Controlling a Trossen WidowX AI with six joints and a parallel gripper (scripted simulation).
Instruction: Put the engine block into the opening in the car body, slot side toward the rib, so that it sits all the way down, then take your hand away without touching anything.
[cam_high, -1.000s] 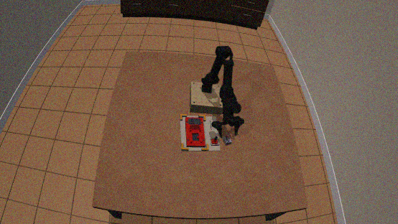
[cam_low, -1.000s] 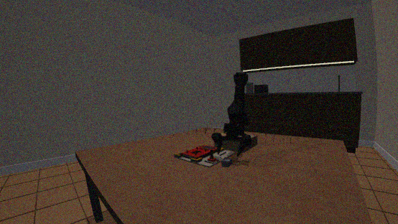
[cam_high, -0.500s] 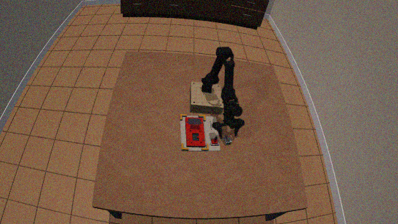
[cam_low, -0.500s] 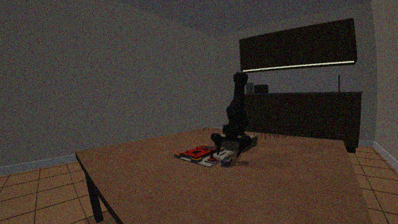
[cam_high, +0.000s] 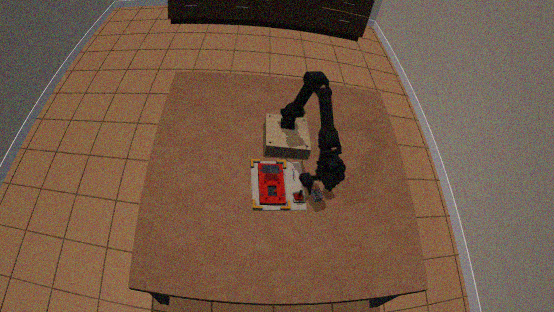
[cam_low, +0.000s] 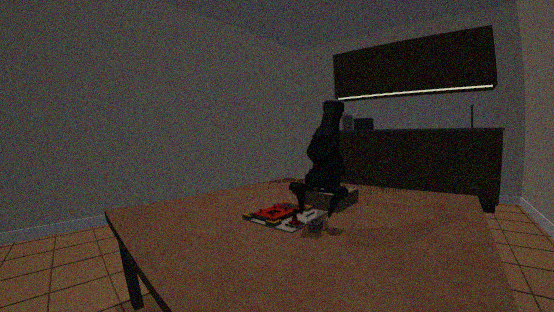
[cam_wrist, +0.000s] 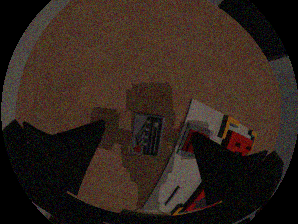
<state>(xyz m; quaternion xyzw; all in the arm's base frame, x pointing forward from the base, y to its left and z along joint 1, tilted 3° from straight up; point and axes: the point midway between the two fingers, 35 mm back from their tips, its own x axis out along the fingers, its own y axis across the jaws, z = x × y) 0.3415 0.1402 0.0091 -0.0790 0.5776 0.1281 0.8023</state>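
The grey engine block is 4 cm below my gripper tip, 1 cm to the right of it and 1 cm behind it.
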